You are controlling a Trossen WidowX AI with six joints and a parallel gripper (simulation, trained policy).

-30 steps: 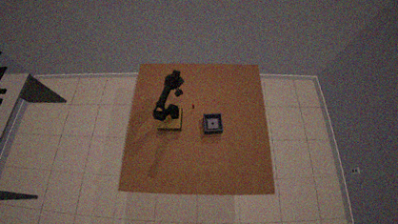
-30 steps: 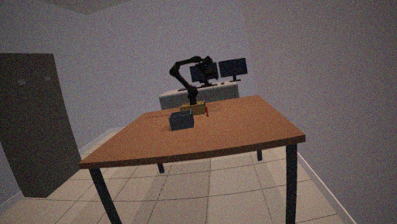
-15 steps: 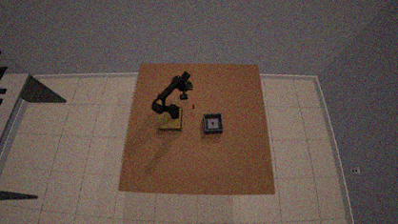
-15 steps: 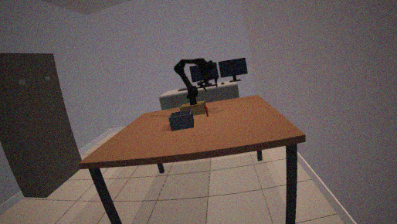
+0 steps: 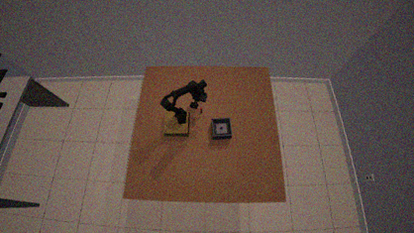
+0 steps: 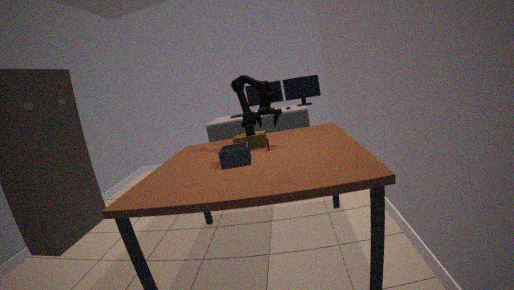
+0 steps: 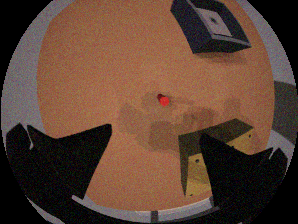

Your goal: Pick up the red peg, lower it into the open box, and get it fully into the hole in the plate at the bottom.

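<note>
Now: the red peg 20 mm ahead of my gripper tip, 20 mm to the right of it and 100 mm below it. Round my gripper tip: plate: 170 mm ahead, 220 mm to the right, 100 mm below; dark box: 170 mm ahead, 220 mm to the right, 120 mm below.
</note>
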